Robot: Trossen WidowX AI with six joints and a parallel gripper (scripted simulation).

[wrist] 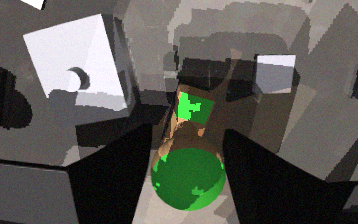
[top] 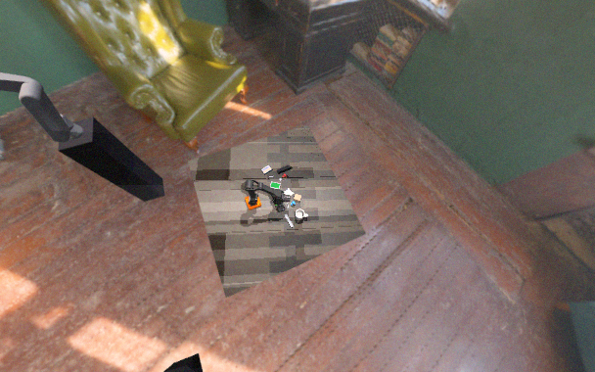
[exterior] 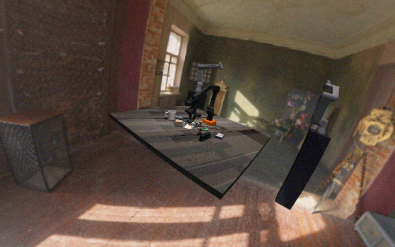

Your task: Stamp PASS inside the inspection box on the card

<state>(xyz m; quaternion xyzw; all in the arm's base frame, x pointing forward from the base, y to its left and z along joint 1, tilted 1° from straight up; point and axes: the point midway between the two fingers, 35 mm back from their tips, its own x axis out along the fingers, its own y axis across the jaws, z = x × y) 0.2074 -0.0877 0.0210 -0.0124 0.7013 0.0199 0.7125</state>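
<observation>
Right now my gripper tip is 190 mm to the right of the green ink pad, 40 mm short of it and 20 mm above it. The rest, counted from my gripper tip: cream card (120 mm ahead, 80 mm to the left, 30 mm below).
</observation>
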